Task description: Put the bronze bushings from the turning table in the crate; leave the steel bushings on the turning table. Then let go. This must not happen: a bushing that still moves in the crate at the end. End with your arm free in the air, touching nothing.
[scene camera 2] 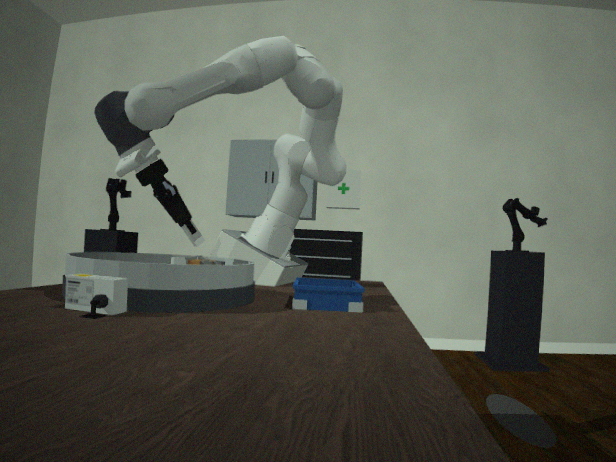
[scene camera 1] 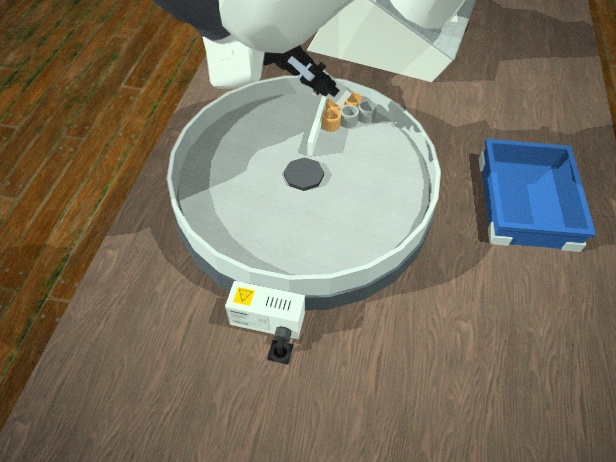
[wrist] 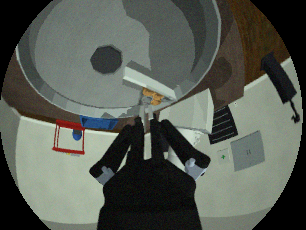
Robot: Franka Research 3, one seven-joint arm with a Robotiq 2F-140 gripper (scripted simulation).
The pictures show: my gripper and a blue crate.
My gripper also shows in scene camera 2 and in the wrist view.
